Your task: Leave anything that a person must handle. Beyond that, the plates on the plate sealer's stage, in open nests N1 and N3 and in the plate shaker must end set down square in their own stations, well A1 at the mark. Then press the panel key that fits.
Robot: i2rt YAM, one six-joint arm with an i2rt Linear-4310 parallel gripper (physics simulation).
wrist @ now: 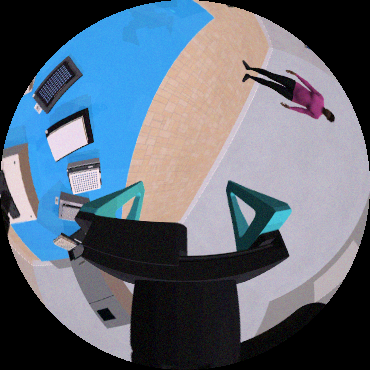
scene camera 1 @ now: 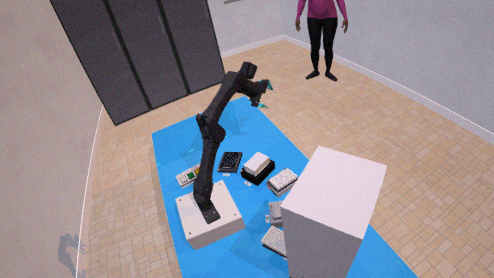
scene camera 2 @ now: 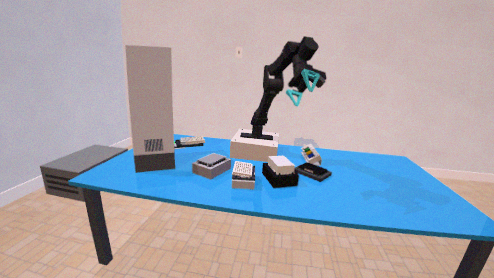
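My gripper (scene camera 1: 267, 95) (scene camera 2: 303, 91) (wrist: 184, 184) is open and empty, high above the table's far part in scene camera 1. A dark plate (scene camera 1: 230, 161) (scene camera 2: 314, 170) (wrist: 55, 84) lies in a low black holder. A smooth white block (scene camera 1: 257, 163) (scene camera 2: 281, 164) (wrist: 69, 137) sits on a black base. A white well plate (scene camera 1: 283, 178) (scene camera 2: 243, 169) (wrist: 85, 180) sits on a light base. A grey device (scene camera 1: 275, 213) (scene camera 2: 211, 165) (wrist: 71, 205) holds a greyish plate. Another white plate (scene camera 1: 274, 239) (scene camera 2: 192, 140) (wrist: 65, 242) is partly hidden. Station labels and A1 marks are unreadable.
The key panel (scene camera 1: 187, 176) (scene camera 2: 310, 154) is partly behind the arm in scene camera 1. A tall white cabinet (scene camera 1: 335, 190) (scene camera 2: 150, 95) blocks part of that view. A person (scene camera 1: 322, 35) (wrist: 306, 100) stands on the floor beyond the blue table (scene camera 1: 182, 137) (scene camera 2: 360, 200) (wrist: 117, 75).
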